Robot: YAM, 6 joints.
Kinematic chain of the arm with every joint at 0, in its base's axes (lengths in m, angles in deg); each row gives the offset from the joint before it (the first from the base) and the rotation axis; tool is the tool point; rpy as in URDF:
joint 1: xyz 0 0 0.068 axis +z
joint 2: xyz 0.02 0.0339 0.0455 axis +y
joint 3: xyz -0.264 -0.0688 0 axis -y
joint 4: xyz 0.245 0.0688 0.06 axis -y
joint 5: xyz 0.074 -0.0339 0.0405 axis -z
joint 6: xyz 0.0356 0 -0.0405 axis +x
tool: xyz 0 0 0 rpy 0 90 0
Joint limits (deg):
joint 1: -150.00..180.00
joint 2: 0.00..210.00
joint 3: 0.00..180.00
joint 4: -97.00..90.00
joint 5: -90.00..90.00
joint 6: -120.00..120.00
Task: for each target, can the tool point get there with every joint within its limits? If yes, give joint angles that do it. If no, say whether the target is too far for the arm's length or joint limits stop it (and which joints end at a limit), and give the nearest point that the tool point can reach.
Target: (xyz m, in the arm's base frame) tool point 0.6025 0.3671 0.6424
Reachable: no: too far | nearest point 0.4402 0.2682 0.4958 | short by 0.240 m
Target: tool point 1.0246 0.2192 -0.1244
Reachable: no: too far | nearest point 0.6158 0.1317 -0.0276 | short by 0.429 m
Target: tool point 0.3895 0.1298 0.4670
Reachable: yes | joints 14.48 125.35 162.25 -73.38 -52.56 -5.44
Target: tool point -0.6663 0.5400 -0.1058
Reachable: no: too far | nearest point -0.4859 0.3938 -0.0450 | short by 0.240 m
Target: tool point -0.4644 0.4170 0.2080
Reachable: yes | joints 137.01 160.99 142.18 35.38 -19.13 -101.02
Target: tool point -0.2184 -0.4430 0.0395
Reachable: yes | joints -119.05 145.55 100.27 -20.80 -42.82 31.63
